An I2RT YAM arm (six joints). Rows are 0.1 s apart.
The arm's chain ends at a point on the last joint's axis. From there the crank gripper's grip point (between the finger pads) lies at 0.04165 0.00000 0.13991 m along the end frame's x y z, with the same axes.
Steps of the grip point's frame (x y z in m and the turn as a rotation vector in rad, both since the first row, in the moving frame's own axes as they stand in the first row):
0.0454, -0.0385, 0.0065, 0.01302, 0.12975, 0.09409
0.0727, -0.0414, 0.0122, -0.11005, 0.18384, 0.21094
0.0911, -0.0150, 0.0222, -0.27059, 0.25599, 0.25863
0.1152, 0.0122, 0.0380, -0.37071, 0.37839, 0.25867
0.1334, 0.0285, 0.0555, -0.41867, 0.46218, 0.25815
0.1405, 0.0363, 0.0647, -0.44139, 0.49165, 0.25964
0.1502, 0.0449, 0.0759, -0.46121, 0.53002, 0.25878
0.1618, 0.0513, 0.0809, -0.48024, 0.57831, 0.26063
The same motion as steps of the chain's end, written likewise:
0.0278, -0.0415, 0.0130, 0.01302, 0.12975, 0.09409
0.0506, -0.0675, 0.0234, -0.11005, 0.18384, 0.21094
0.0640, -0.0651, 0.0435, -0.27059, 0.25599, 0.25863
0.0760, -0.0507, 0.0739, -0.37071, 0.37839, 0.25867
0.0864, -0.0398, 0.1017, -0.41867, 0.46218, 0.25815
0.0912, -0.0346, 0.1151, -0.44139, 0.49165, 0.25964
0.0977, -0.0279, 0.1313, -0.46121, 0.53002, 0.25878
0.1054, -0.0233, 0.1425, -0.48024, 0.57831, 0.26063

